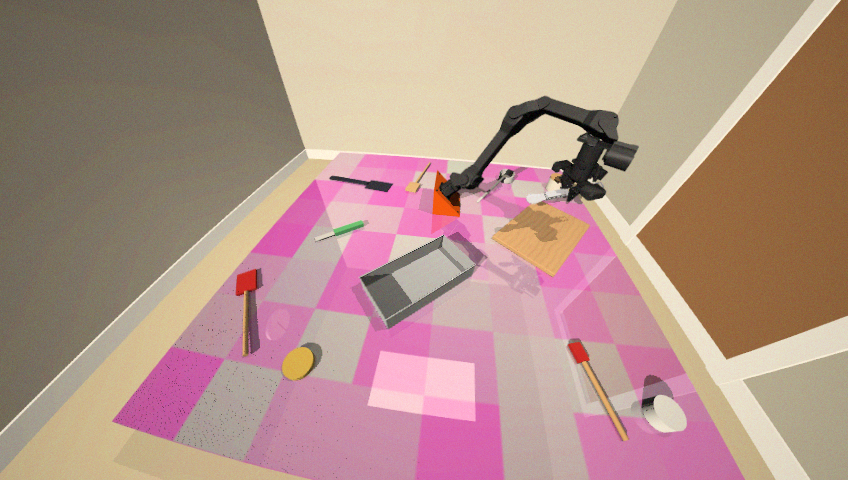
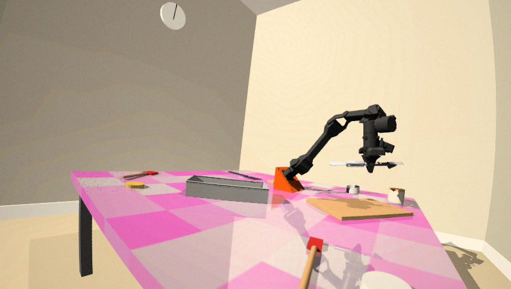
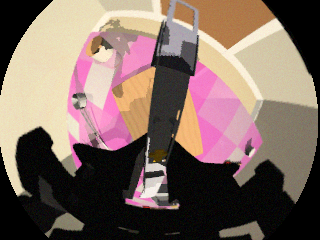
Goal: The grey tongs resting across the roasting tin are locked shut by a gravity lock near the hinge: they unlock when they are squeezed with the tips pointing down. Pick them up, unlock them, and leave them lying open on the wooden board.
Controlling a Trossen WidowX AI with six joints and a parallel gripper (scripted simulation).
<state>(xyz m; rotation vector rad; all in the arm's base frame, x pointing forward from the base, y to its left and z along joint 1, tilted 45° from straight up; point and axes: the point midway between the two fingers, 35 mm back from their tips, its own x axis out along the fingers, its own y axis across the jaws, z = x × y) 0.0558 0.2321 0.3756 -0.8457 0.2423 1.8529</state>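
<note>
Now: gripper tip 2 cm short of the wooden board, 2 cm to the left of it and 14 cm above it. Round my gripper tip: yellow lock piece 4 cm above; then beige cup 34 cm behind, 7 cm to the left, 12 cm below; then roasting tin 36 cm ahead, 43 cm to the right, 12 cm below.
</note>
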